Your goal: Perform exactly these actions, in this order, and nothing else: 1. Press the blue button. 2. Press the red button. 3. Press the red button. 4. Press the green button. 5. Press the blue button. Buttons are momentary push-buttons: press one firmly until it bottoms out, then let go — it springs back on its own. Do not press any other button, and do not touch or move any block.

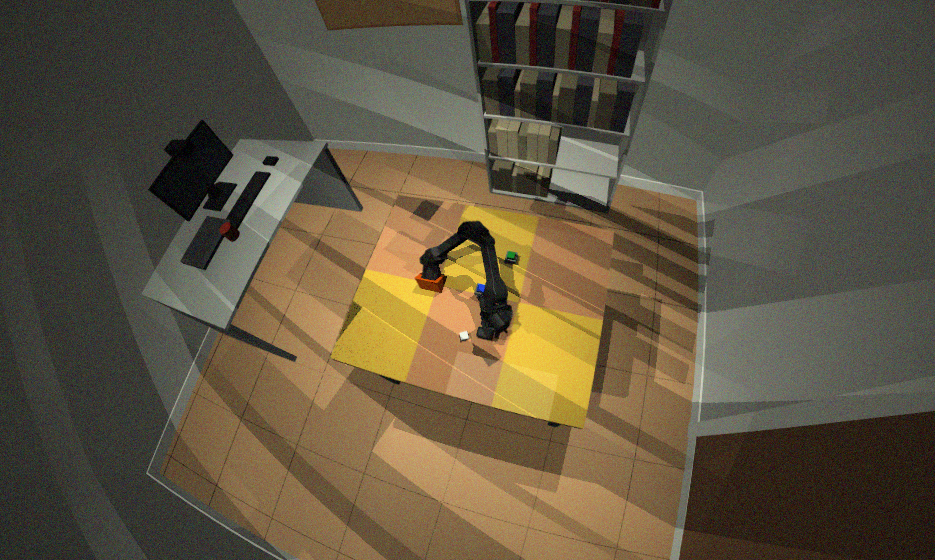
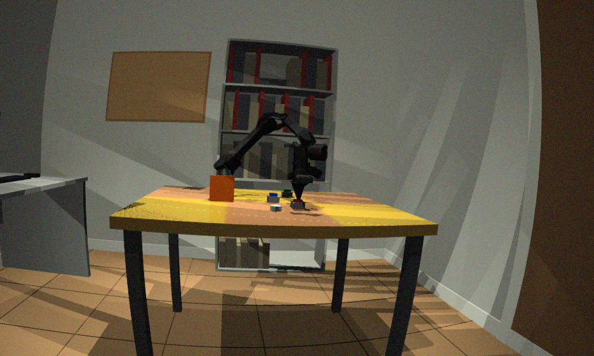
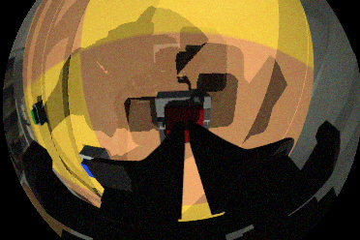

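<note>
The red button lies 10 mm below my gripper tip. Also, from my gripper tip: green button (320 mm to the left, 20 mm ahead); small white block (100 mm behind, 70 mm to the right, 20 mm below); blue button (150 mm to the left, 70 mm behind).
</note>
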